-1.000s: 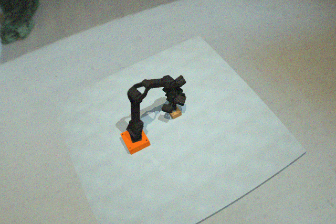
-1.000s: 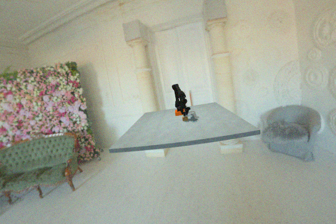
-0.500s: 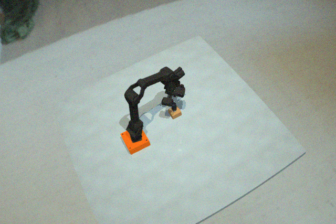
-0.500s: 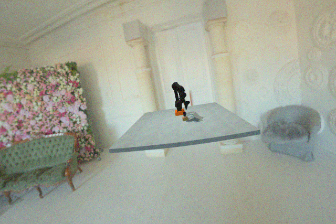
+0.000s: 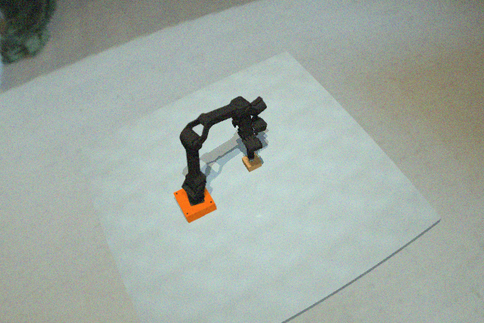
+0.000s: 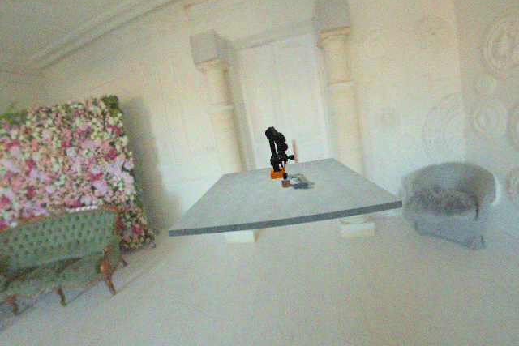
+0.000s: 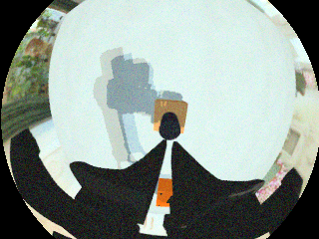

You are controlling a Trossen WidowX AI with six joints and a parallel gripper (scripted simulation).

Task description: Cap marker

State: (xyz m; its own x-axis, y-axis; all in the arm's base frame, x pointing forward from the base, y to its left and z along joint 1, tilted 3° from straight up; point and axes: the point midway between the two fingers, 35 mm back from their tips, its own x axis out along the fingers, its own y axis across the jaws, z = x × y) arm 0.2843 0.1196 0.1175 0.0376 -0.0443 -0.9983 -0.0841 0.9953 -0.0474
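Right now my gripper tip is 50 mm above the marker cap.
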